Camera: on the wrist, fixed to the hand. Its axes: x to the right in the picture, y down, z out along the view.
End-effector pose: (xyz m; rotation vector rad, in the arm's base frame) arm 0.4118 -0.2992 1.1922 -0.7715 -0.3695 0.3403
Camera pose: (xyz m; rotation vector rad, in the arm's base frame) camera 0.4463 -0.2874 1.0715 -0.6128 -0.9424 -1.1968
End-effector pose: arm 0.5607 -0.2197 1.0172 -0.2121 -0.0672 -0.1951
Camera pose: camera 0.5941 -0.1546 0.9146 -0.4739 -0.2156 -1.7608
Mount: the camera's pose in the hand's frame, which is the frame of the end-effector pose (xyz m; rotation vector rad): 0.0117 0.0899 -0.0876 -0.3455 -0.0253 -1.5539
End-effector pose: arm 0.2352 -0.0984 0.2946 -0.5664 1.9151 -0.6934
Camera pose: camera 0.1430 -0.0212 0.2569 -2.3206 1.2522 -1.2222
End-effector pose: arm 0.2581 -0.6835 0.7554 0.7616 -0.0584 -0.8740
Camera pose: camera 0.3562 -0.6051 0.7438 0.3533 0.7403 -2.2779
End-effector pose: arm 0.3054 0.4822 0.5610 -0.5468 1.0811 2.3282
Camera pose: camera 0.2548 0.3670 0.5540 -0.9801 0.0048 1.0613
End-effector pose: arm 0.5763 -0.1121 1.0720 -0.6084 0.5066 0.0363
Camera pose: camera 0.5315 -0.0880 0.9566 -1.2035 -0.1090 -1.3583
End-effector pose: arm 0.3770 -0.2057 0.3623 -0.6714 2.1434 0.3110
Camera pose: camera 0.2627 -0.1742 0.4053 -2.1988 1.0044 -0.1875
